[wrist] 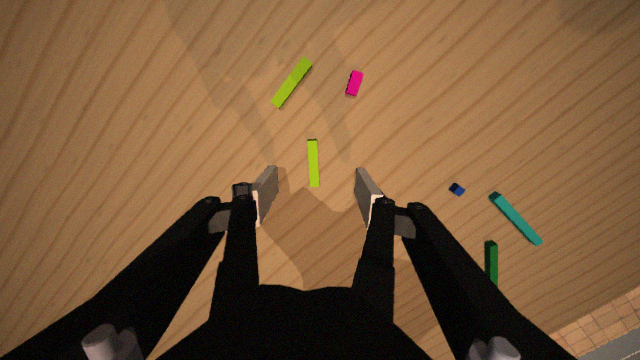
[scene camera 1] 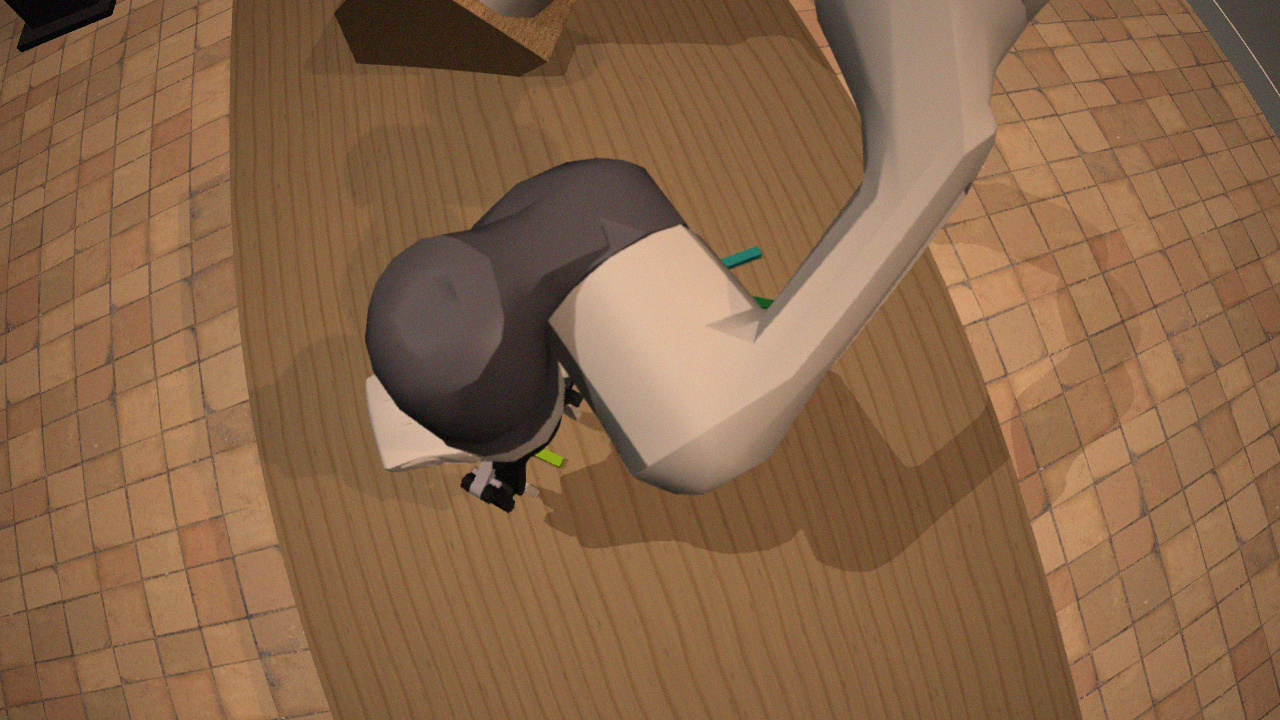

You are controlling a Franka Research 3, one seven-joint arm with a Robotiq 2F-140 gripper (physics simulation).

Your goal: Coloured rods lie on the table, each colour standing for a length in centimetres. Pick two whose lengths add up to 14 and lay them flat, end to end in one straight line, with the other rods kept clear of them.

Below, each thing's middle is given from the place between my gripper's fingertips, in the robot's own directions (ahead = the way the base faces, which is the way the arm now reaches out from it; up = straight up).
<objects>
I see my gripper 160 mm past the teal rod [wrist: 498,200], 200 mm to the right of it and 20 mm above it.
</objects>
